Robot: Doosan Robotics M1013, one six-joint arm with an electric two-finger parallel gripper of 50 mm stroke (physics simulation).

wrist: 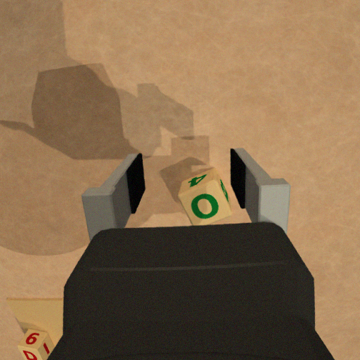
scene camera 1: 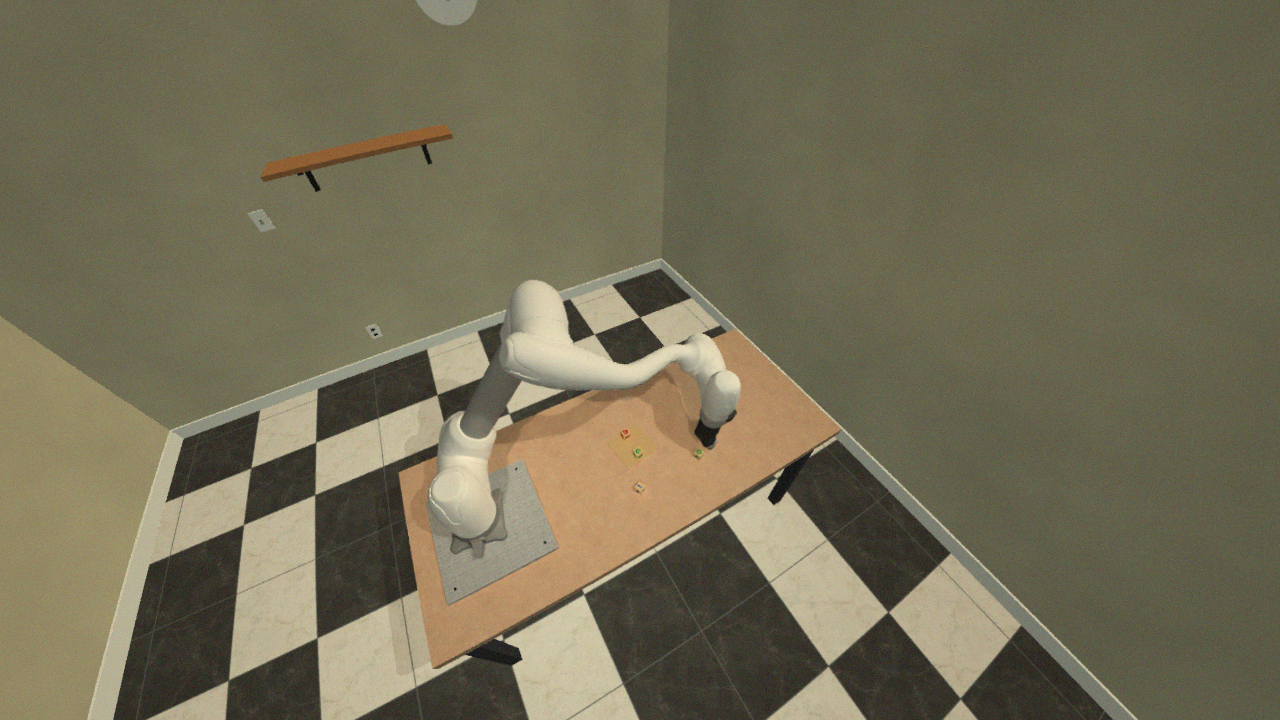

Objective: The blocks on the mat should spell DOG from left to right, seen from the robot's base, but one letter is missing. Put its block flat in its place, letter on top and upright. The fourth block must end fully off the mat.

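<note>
A wooden block with a green O (scene camera 1: 699, 454) (wrist: 205, 205) lies on the table off the mat, its O face seemingly up, turned a little, with a green 4 on a side. My gripper (scene camera 1: 709, 445) (wrist: 186, 168) is open and empty above the table by this block; in the wrist view the block shows between the fingers, nearer the right one. A red-lettered block (scene camera 1: 625, 433) (wrist: 35, 345) with D and 6 faces sits on the yellowish mat (scene camera 1: 617, 449) (wrist: 37, 309). A green-marked block (scene camera 1: 638, 452) also sits on the mat, its letter too small to read.
A pale block with dark marks (scene camera 1: 639, 488) lies off the mat, toward the table's near long edge; its letter is unreadable. The grey base plate (scene camera 1: 528, 510) is at the left end of the table (scene camera 1: 590, 537). The arm reaches over the table's far side.
</note>
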